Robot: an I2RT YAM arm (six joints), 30 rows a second.
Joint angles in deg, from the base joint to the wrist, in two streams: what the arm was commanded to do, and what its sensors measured. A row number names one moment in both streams.
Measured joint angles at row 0: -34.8 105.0 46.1 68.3 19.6 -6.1
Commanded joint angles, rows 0 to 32: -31.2 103.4 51.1 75.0 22.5 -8.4; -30.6 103.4 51.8 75.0 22.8 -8.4; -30.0 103.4 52.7 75.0 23.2 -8.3; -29.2 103.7 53.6 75.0 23.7 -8.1; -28.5 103.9 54.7 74.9 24.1 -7.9; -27.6 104.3 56.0 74.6 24.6 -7.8; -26.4 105.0 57.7 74.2 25.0 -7.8; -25.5 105.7 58.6 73.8 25.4 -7.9; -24.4 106.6 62.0 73.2 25.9 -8.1; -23.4 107.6 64.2 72.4 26.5 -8.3; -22.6 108.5 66.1 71.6 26.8 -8.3; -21.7 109.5 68.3 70.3 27.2 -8.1; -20.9 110.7 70.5 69.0 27.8 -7.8; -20.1 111.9 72.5 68.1 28.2 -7.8; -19.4 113.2 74.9 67.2 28.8 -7.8; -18.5 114.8 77.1 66.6 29.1 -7.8; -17.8 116.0 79.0 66.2 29.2 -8.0; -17.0 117.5 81.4 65.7 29.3 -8.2; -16.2 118.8 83.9 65.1 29.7 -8.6; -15.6 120.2 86.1 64.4 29.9 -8.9; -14.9 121.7 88.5 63.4 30.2 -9.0; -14.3 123.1 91.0 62.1 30.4 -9.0; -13.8 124.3 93.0 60.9 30.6 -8.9; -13.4 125.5 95.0 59.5 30.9 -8.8; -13.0 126.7 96.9 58.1 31.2 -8.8; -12.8 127.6 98.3 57.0 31.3 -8.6; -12.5 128.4 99.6 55.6 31.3 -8.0; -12.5 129.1 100.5 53.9 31.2 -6.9; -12.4 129.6 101.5 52.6 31.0 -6.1; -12.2 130.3 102.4 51.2 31.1 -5.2; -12.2 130.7 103.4 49.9 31.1 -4.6; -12.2 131.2 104.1 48.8 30.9 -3.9; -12.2 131.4 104.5 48.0 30.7 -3.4
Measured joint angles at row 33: -11.8 133.8 99.3 43.2 29.2 -5.8
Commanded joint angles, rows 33 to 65: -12.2 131.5 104.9 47.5 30.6 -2.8; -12.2 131.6 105.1 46.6 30.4 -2.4; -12.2 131.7 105.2 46.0 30.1 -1.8; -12.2 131.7 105.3 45.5 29.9 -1.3; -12.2 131.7 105.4 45.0 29.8 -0.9; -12.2 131.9 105.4 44.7 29.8 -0.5; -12.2 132.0 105.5 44.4 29.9 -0.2; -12.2 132.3 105.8 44.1 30.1 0.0; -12.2 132.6 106.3 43.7 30.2 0.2; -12.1 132.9 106.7 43.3 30.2 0.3; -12.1 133.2 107.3 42.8 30.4 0.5; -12.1 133.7 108.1 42.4 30.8 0.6; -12.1 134.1 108.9 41.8 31.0 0.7; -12.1 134.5 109.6 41.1 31.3 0.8; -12.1 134.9 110.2 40.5 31.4 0.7; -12.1 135.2 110.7 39.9 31.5 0.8; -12.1 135.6 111.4 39.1 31.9 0.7; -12.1 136.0 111.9 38.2 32.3 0.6; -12.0 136.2 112.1 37.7 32.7 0.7; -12.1 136.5 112.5 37.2 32.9 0.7; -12.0 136.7 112.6 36.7 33.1 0.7; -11.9 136.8 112.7 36.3 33.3 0.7; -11.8 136.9 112.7 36.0 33.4 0.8; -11.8 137.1 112.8 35.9 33.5 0.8; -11.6 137.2 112.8 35.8 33.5 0.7; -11.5 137.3 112.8 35.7 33.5 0.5; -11.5 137.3 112.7 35.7 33.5 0.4; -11.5 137.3 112.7 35.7 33.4 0.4; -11.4 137.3 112.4 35.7 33.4 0.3; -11.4 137.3 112.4 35.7 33.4 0.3; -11.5 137.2 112.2 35.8 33.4 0.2; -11.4 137.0 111.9 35.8 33.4 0.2; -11.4 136.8 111.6 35.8 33.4 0.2
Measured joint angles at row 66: -11.9 138.4 109.6 31.2 31.6 0.2
